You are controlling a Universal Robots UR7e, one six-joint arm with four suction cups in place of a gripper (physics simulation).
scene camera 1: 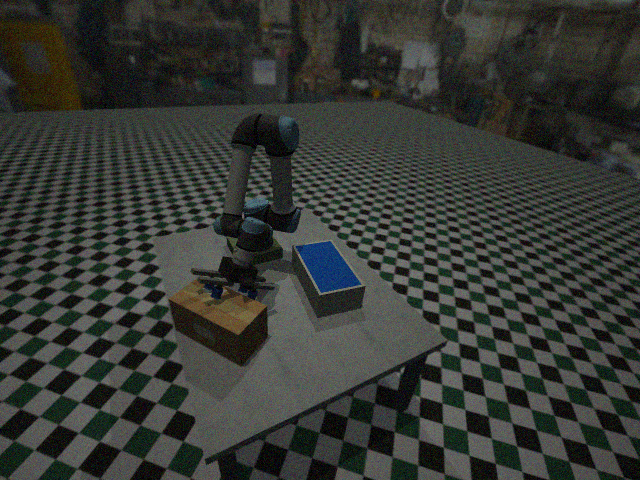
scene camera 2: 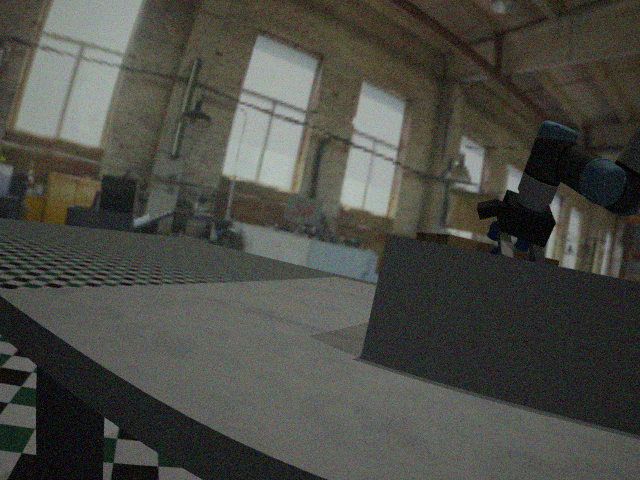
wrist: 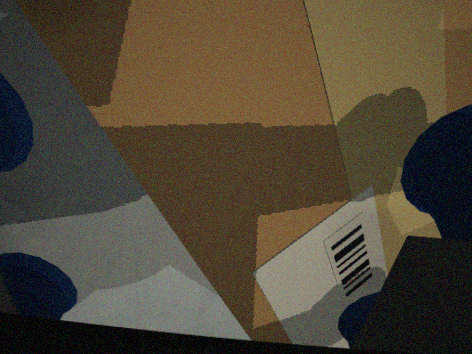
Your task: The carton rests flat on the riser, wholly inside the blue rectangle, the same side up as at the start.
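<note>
The brown carton lies flat on the grey table, at its left. A white barcode label is on the carton's top. My suction gripper hangs just over the carton's far top edge and holds nothing. In the wrist view the right cup is over the carton and a left cup is over the table. The grey riser stands to the right of the carton. The blue rectangle on its top is bare.
The arm's base stands at the back of the table, behind the carton and the riser. The table's front edge drops to a checkered floor. In scene camera 2 the riser hides most of the carton.
</note>
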